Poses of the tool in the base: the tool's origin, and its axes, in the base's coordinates. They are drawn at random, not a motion.
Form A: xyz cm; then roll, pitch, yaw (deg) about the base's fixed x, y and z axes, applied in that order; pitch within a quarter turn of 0, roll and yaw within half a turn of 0.
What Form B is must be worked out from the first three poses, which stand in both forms.
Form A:
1: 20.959 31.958 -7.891 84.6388 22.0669 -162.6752
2: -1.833 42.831 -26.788 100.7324 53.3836 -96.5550
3: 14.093 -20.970 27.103 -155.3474 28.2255 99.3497
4: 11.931 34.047 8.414 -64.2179 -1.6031 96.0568
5: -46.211 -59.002 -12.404 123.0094 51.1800 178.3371
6: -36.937 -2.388 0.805 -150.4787 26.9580 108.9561
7: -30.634 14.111 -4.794 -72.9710 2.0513 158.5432
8: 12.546 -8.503 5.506 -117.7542 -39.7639 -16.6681
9: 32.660 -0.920 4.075 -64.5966 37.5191 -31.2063
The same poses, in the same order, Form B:
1: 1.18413 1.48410 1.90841 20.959 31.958 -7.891
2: 0.63065 1.68210 2.87621 -1.833 42.831 -26.788
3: -0.66061 2.49940 -2.17799 14.093 -20.970 27.103
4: -1.60187 1.12100 -3.02237 11.931 34.047 8.414
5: 0.59356 1.91932 1.07322 -46.211 -59.002 -12.404
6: -0.76957 2.45849 -2.13565 -36.937 -2.388 0.805
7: -1.53335 1.27378 -1.95625 -30.634 14.111 -4.794
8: -2.32542 1.93688 0.95521 12.546 -8.503 5.506
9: -0.86627 1.22361 0.74460 32.660 -0.920 4.075
